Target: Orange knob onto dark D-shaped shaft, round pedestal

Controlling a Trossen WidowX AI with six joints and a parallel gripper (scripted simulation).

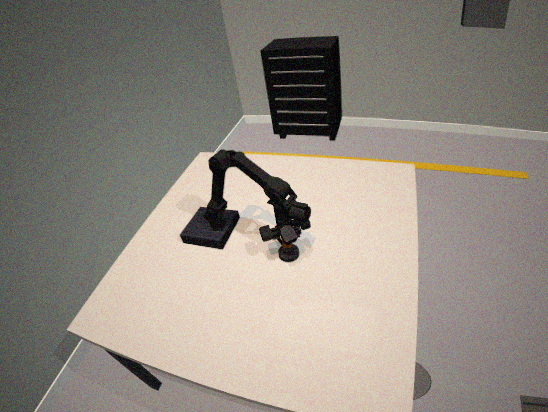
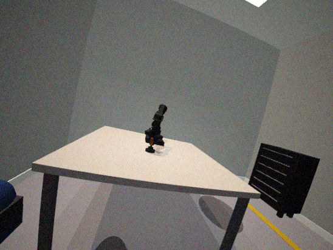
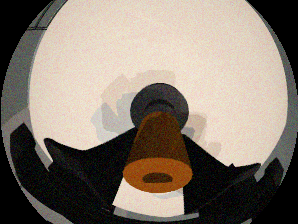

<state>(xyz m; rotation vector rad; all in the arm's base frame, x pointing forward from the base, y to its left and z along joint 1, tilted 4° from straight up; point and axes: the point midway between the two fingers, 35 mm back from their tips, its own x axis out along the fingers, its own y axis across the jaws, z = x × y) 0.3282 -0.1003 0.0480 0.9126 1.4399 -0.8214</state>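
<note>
Now: the orange knob 20 mm above my gripper tip. From my gripper tip the other things lie so: round pedestal 40 mm below.
</note>
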